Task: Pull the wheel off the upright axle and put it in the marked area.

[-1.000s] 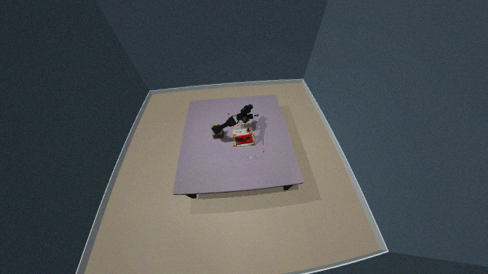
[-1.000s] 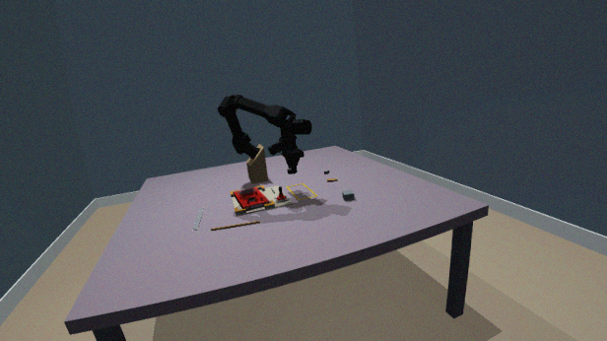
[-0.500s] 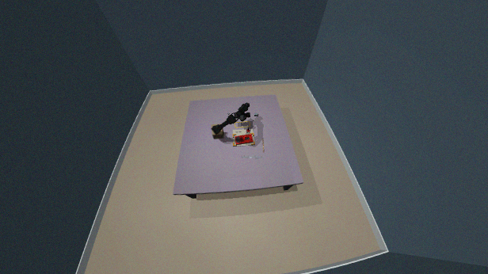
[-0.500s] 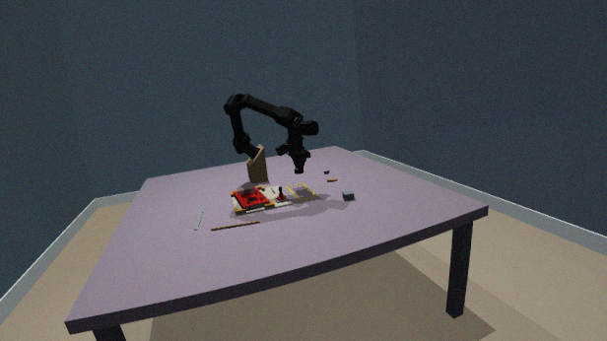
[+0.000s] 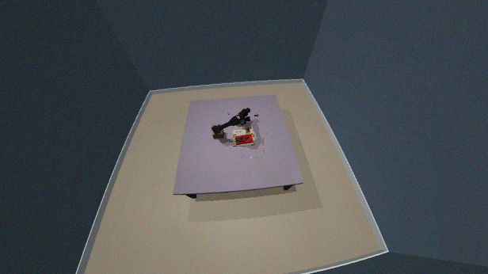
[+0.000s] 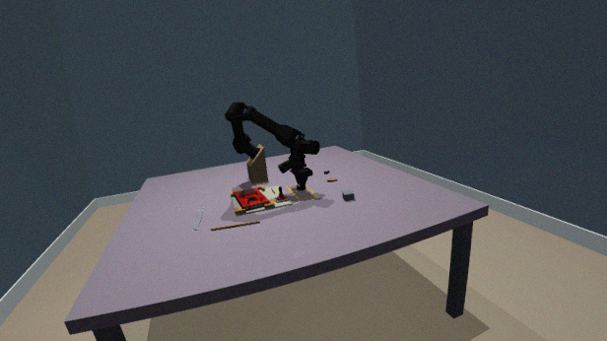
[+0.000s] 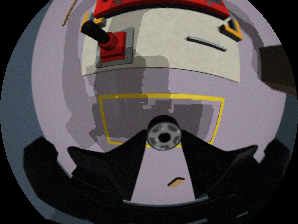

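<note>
My gripper tip is now right at the dark grey wheel. Also, from my gripper tip: board (20 mm behind, 200 mm to the right, 10 mm below); upright axle (50 mm ahead, 120 mm to the right, 20 mm above); grey cube (200 mm ahead, 110 mm to the left, 10 mm below).
</note>
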